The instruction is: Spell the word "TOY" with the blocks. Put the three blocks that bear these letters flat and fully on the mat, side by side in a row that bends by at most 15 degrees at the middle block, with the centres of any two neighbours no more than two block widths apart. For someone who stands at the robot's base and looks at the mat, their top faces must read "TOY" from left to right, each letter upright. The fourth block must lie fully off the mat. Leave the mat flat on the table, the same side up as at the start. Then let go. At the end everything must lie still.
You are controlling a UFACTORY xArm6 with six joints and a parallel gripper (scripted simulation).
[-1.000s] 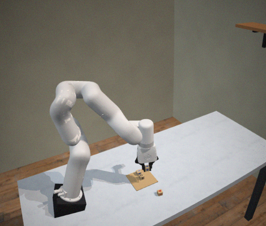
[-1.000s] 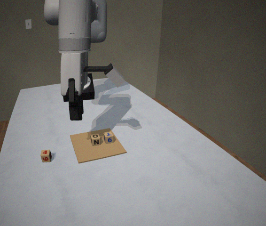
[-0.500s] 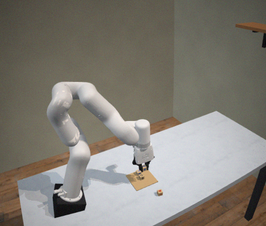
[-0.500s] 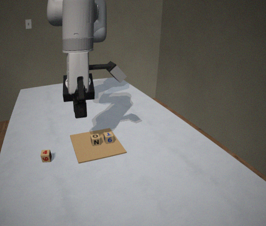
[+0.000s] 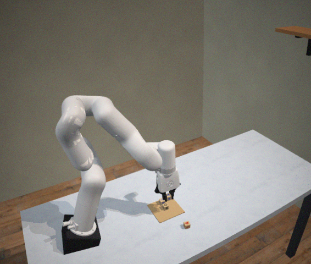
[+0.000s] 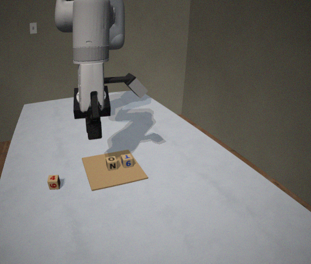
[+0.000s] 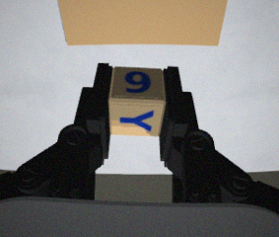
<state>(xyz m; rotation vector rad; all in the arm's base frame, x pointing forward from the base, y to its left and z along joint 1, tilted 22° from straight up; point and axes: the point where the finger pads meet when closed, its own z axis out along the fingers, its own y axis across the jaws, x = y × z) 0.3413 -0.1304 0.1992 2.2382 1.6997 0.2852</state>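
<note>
My gripper is now 120 mm above the tan mat, 40 mm to the right of it and 10 mm short of it. From my hand the other things lie so: Y block (10 mm below).
</note>
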